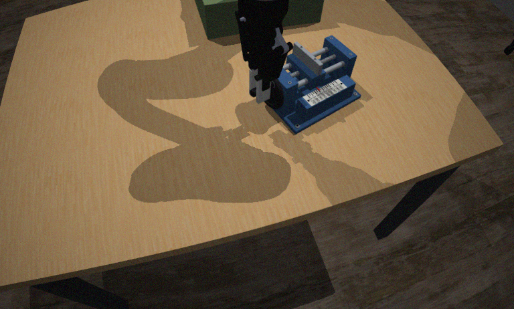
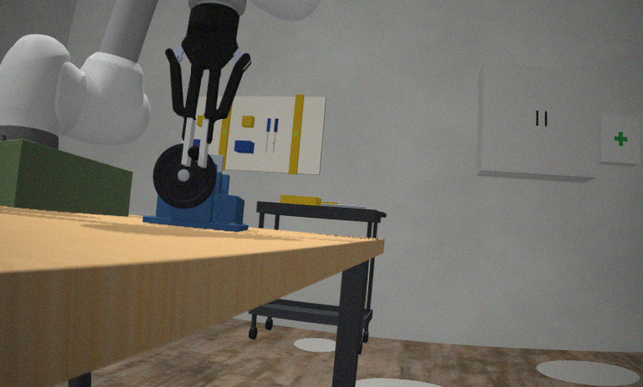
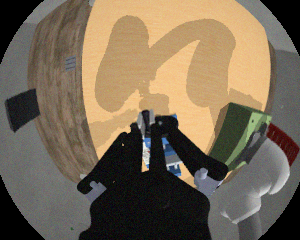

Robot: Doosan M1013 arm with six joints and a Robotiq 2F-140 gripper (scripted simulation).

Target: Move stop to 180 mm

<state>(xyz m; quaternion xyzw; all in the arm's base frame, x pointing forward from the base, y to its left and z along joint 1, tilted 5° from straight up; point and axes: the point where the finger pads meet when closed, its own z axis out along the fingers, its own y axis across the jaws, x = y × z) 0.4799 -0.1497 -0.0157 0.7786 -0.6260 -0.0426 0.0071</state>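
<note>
Now: the stop plate 4 cm behind my hand, 13 cm to the left of it and 3 cm below it. Round my hand: handwheel (1 cm behind, 2 cm to the left, 2 cm below).
</note>
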